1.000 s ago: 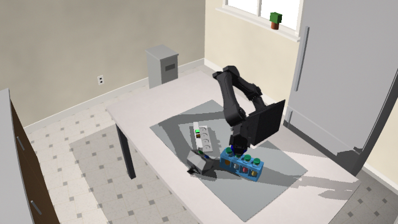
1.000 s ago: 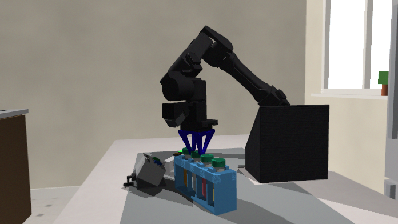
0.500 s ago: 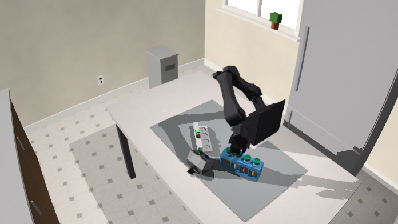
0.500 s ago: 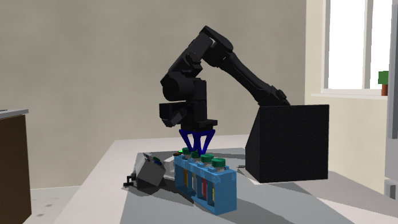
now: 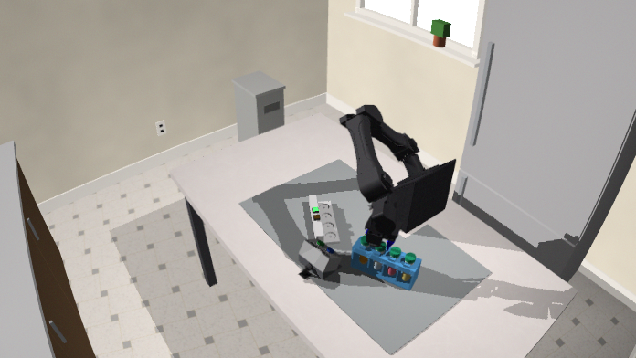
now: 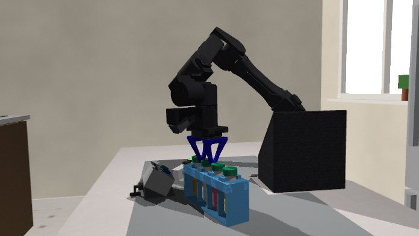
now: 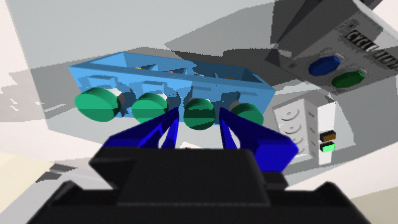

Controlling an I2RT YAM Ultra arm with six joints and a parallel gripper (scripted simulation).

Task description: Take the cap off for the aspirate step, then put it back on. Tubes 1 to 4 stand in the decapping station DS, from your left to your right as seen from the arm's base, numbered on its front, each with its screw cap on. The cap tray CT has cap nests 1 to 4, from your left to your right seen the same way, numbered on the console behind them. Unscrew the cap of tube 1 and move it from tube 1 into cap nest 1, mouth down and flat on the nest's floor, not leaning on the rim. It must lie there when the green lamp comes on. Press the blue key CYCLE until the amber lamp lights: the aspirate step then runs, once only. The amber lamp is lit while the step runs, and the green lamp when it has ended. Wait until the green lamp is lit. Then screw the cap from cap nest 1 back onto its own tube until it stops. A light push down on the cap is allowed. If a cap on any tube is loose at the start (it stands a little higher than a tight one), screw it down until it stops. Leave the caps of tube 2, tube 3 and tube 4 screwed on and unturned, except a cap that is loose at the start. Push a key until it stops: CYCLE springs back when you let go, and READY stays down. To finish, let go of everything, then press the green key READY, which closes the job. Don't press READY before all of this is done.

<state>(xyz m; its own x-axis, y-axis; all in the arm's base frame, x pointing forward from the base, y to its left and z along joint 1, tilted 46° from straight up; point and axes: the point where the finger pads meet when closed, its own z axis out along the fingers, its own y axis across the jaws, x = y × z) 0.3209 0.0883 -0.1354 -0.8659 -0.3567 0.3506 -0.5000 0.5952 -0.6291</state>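
My gripper is now 16 cm to the left of the green key, 12 cm short of it and 5 cm above it. The rest, counted from my hand: blue key: 11 cm to the right, 11 cm ahead, 5 cm below; then grey key box: 13 cm to the right, 13 cm ahead, 6 cm below; then green cap: 9 cm to the left, 4 cm behind.
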